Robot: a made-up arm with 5 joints.
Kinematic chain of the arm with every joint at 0, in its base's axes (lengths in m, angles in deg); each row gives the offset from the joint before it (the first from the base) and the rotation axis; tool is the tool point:
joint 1: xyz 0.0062 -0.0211 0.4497 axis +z
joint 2: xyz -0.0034 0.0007 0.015 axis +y
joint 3: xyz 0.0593 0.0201 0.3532 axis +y
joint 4: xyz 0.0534 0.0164 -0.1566 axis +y
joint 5: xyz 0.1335 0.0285 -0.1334 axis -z
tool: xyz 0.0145 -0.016 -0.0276
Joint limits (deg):
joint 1: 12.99..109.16
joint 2: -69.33..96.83
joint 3: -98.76..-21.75
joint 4: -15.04..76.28
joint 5: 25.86..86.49
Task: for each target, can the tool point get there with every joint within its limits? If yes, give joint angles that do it. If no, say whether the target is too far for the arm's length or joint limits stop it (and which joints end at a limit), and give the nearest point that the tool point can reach.
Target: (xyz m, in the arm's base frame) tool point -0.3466 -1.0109 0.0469
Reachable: no: too far | nearest point -0.0345 -0.0410 0.2261 | short by 1.035 m
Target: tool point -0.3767 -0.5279 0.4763
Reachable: no: joint limits stop it (at a limit: joint 2, joint 3, joint 4, joint 5) | nearest point -0.2850 -0.4066 0.9622 | short by 0.509 m
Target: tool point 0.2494 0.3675 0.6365
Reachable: yes | joints 52.12 11.84 -63.06 29.93 70.25
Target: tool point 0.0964 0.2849 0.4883
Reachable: yes | joints 65.34 11.73 -35.90 40.06 64.50
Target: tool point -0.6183 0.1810 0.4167
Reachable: no: joint limits stop it (at a limit: joint 1, joint 5) | nearest point -0.1712 0.3363 0.4167 | short by 0.473 m
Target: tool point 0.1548 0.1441 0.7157
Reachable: yes | joints 36.57 -33.06 -33.53 34.13 41.74
